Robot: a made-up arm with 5 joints.
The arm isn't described. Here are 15 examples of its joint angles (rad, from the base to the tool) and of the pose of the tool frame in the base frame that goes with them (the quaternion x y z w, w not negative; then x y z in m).
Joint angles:
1: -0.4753 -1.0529 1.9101 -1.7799 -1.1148
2: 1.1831 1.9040 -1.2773 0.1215 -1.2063
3: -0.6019 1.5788 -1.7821 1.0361 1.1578
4: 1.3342 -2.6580 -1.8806 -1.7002 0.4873
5: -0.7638 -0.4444 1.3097 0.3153 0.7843
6: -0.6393 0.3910 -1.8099 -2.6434 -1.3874
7: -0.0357 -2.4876 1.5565 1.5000 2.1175
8: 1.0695 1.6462 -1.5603 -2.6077 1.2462
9: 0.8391 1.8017 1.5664 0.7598 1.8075
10: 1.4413 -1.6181 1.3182 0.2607 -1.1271
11: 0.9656 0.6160 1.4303 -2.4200 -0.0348
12: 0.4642 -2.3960 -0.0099 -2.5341 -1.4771
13: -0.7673 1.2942 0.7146 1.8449 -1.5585
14: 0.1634 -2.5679 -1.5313 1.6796 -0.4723
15: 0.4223 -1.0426 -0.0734 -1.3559 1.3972
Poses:
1: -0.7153 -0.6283 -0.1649 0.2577 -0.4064 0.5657 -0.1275
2: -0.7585 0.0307 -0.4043 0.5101 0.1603 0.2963 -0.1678
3: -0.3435 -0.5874 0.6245 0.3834 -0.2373 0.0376 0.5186
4: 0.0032 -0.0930 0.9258 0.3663 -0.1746 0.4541 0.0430
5: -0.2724 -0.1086 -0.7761 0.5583 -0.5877 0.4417 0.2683
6: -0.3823 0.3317 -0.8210 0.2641 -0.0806 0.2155 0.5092
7: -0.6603 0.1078 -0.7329 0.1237 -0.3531 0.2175 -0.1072
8: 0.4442 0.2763 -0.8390 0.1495 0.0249 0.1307 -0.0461
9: 0.2621 0.6496 0.6242 0.3459 -0.1930 -0.1738 -0.0866
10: 0.4075 0.0220 -0.1788 0.8953 -0.3240 -0.0523 0.4810
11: -0.2380 -0.3303 -0.1582 0.8996 -0.1797 -0.2088 0.3806
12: -0.4586 0.1455 0.8486 0.2198 -0.4253 0.4175 0.2261
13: -0.6913 -0.6761 0.2302 0.1095 -0.4672 -0.1130 0.0408
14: -0.5101 0.4524 -0.7310 0.0273 0.1363 0.1650 0.0441
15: -0.6062 -0.7073 -0.0684 0.3571 -0.2657 0.2208 0.4448
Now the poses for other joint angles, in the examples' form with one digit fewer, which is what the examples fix.
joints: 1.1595 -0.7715 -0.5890 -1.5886 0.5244
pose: 0.218 -0.530 0.302 0.762 0.065 0.004 0.362
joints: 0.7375 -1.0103 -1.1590 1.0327 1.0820
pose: -0.615 0.224 0.711 0.256 -0.026 0.392 0.270
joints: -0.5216 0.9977 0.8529 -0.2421 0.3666
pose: 0.153 -0.003 -0.311 0.938 -0.472 -0.211 0.352
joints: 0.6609 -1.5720 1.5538 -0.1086 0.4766
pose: -0.487 -0.307 -0.550 0.606 -0.526 0.360 0.331
